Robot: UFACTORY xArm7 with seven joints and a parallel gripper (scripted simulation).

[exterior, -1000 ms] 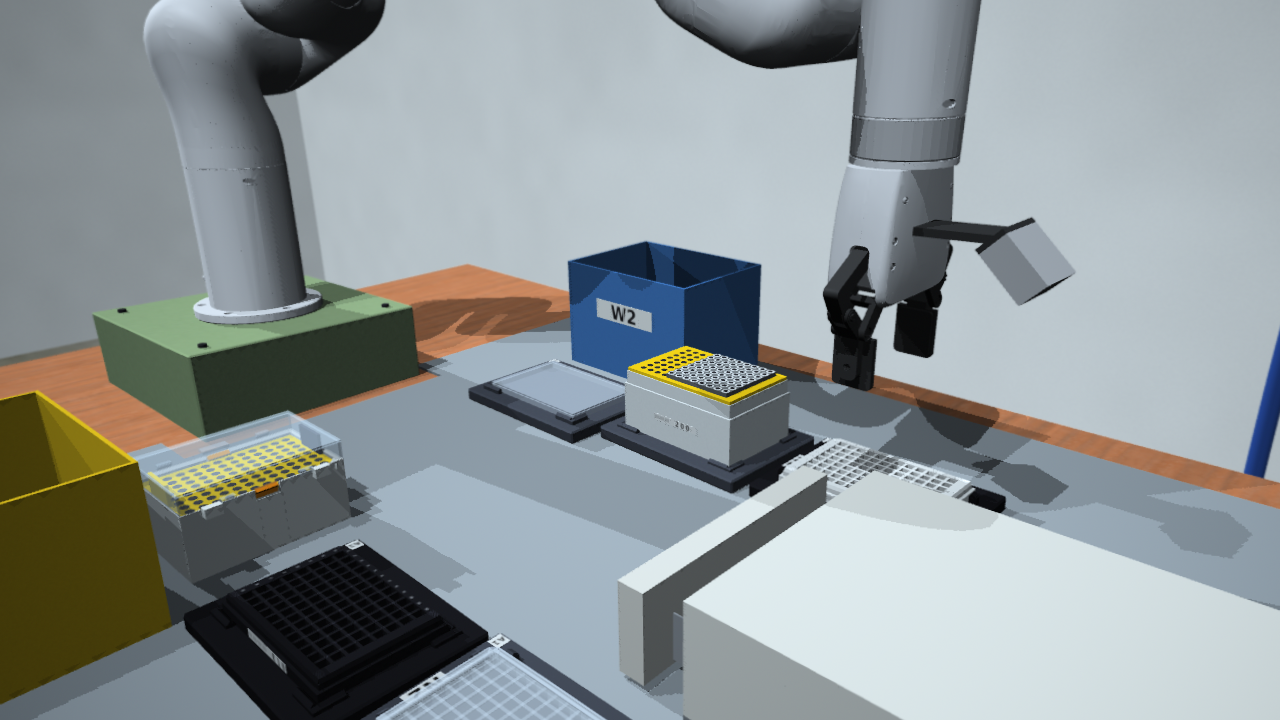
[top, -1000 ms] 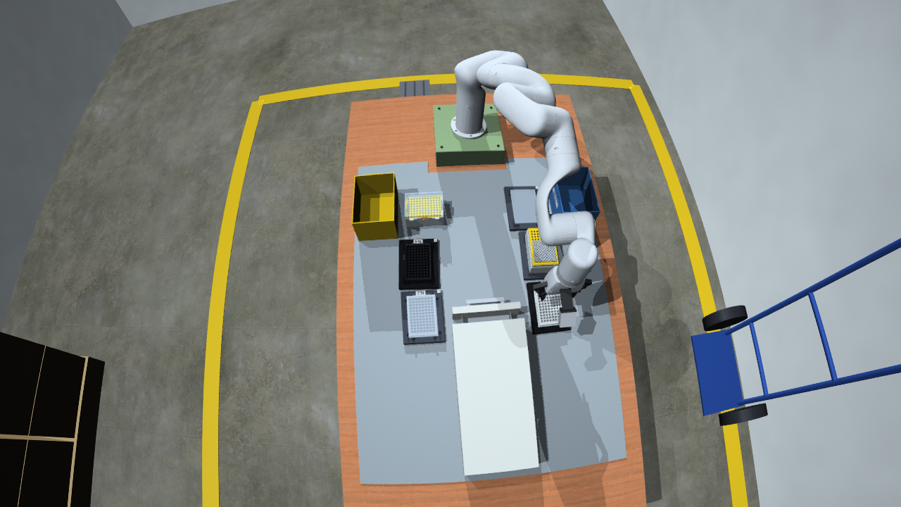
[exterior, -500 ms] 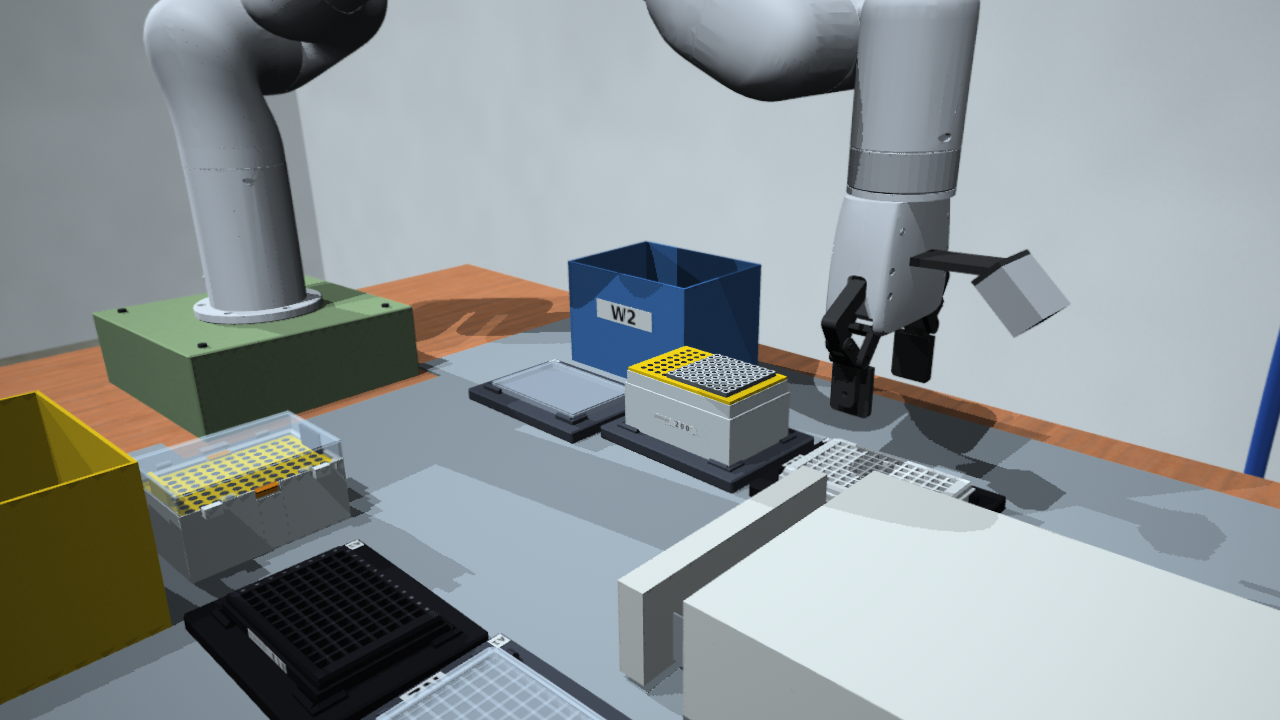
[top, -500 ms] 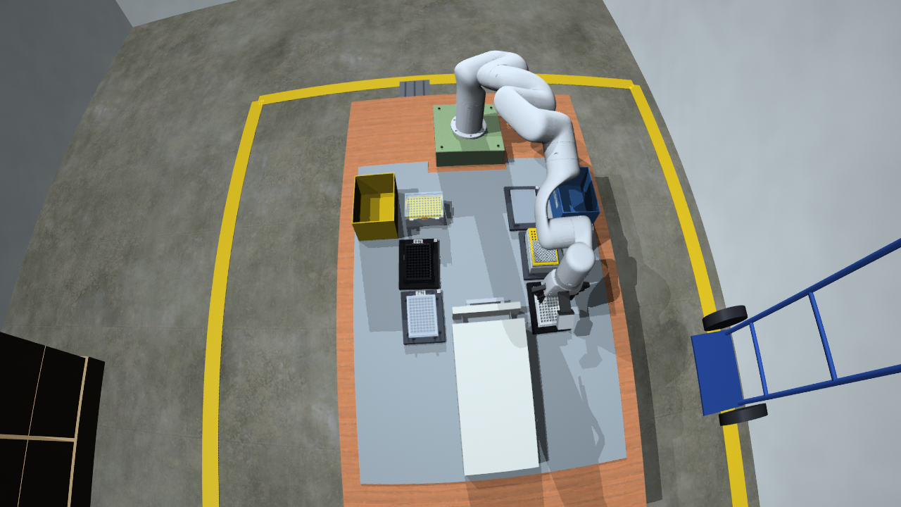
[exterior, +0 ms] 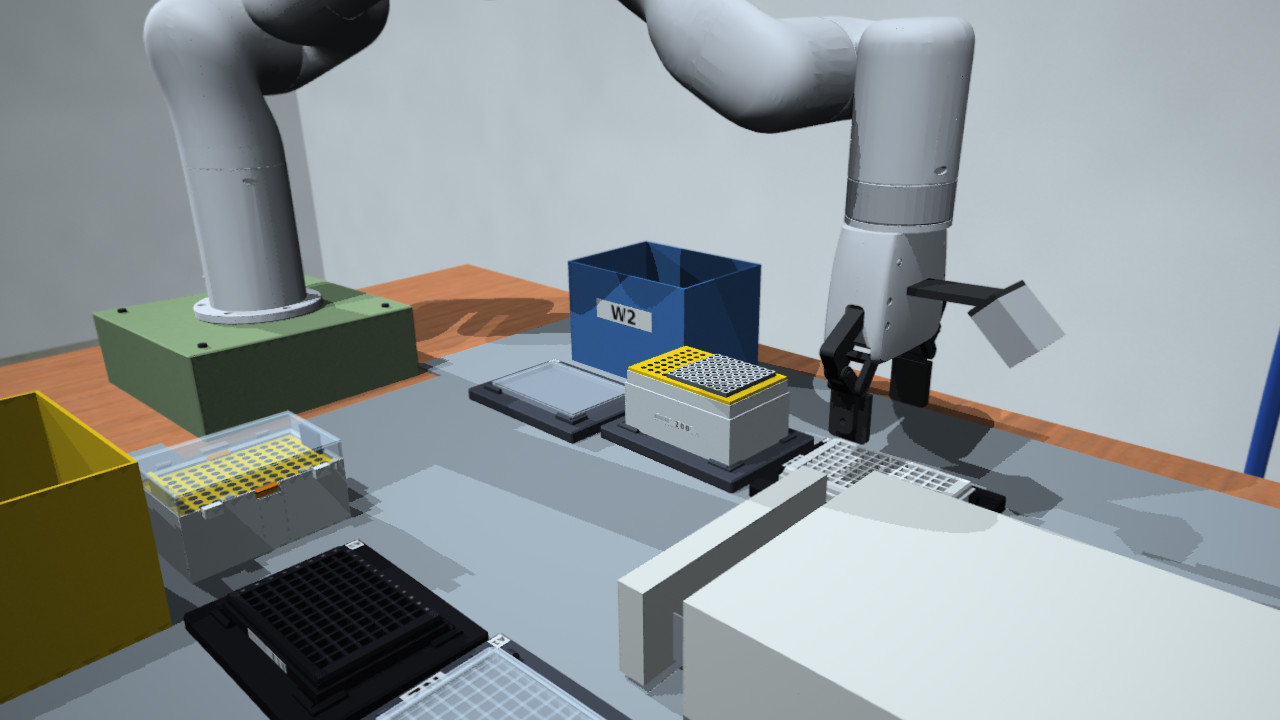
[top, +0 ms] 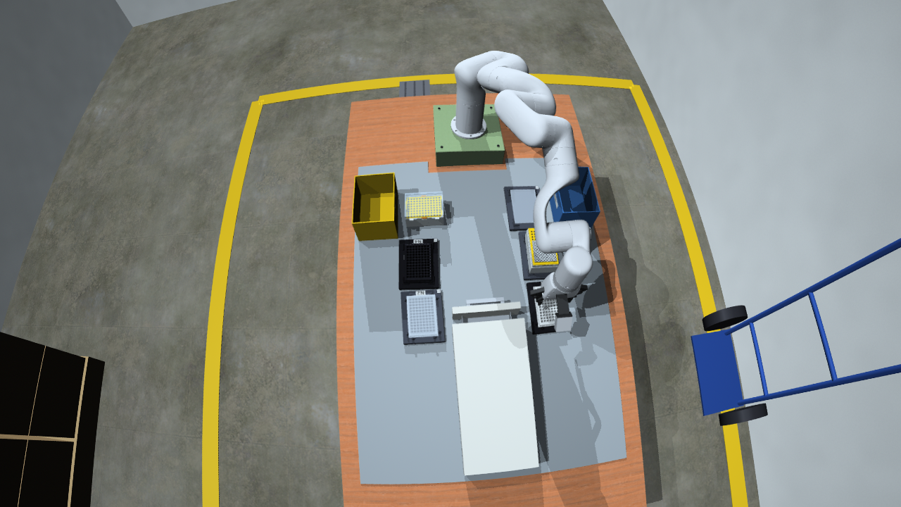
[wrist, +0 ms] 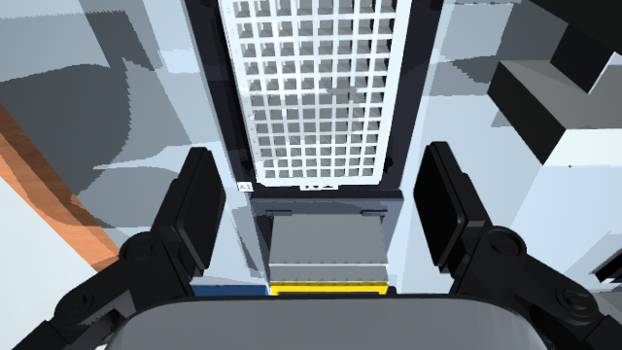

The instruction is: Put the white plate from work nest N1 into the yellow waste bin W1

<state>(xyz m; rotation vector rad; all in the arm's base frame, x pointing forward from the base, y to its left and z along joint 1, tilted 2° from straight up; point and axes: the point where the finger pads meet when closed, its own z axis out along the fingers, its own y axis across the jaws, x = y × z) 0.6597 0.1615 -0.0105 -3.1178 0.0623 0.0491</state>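
The white plate lies 6 cm below my hand. From my hand the other things lie so: tip box: 18 cm behind, 3 cm below; then black nest N1: 8 cm below; then drawer: 20 cm to the right, 12 cm ahead, 6 cm below.
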